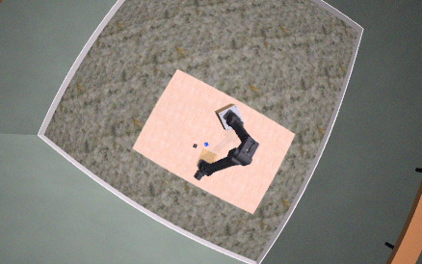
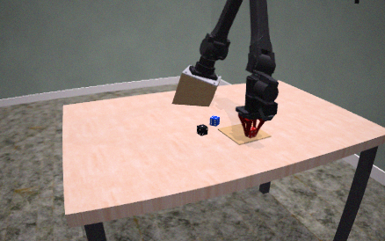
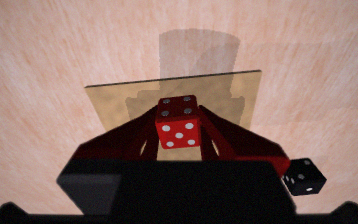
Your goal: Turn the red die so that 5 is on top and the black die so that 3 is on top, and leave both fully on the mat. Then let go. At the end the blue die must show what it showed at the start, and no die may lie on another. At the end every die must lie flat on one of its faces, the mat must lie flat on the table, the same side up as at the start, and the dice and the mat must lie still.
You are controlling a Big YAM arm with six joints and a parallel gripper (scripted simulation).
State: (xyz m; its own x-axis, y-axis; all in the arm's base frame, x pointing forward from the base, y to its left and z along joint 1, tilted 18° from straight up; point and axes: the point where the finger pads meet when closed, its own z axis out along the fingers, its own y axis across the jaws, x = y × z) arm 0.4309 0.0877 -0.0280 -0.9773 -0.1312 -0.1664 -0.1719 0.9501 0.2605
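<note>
Right now my hand is right at the red die. Also, from my hand: black die 16 cm to the right, 6 cm behind; blue die 14 cm behind, 9 cm to the right; tan mat 4 cm behind, 2 cm below, 1 cm to the right.
</note>
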